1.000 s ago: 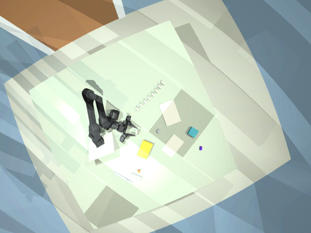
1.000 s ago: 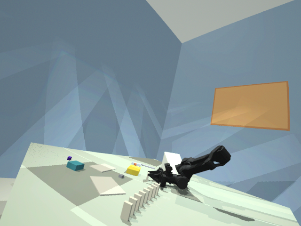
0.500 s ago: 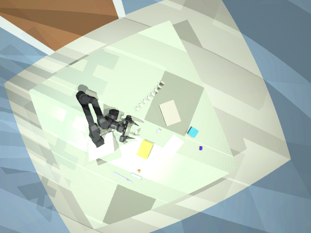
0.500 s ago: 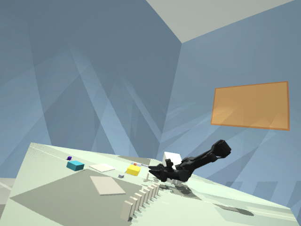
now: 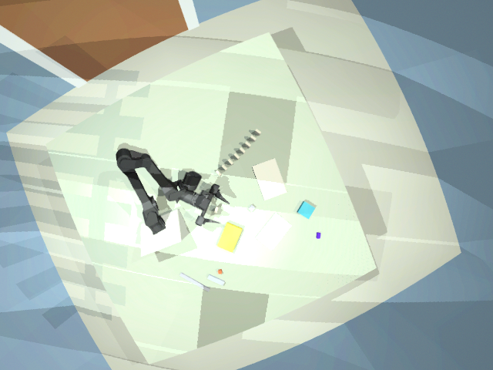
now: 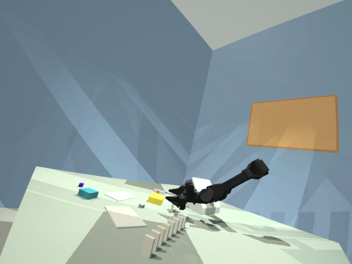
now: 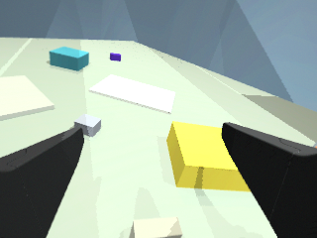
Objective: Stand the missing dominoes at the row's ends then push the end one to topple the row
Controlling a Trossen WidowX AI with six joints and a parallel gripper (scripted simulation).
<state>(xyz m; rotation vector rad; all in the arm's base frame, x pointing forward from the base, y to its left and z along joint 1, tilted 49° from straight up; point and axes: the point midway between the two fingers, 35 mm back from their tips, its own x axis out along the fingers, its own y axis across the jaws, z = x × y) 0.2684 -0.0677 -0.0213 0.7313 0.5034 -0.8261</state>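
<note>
My gripper tip is 11 cm to the left of the yellow block, 6 cm above it and 4 cm past it. Also, from my gripper tip: orange cube (23 cm to the right, 16 cm behind, 7 cm below); then grey cube (11 cm ahead, 7 cm below, 4 cm to the right); then cyan block (32 cm ahead, 17 cm to the right, 7 cm below).
</note>
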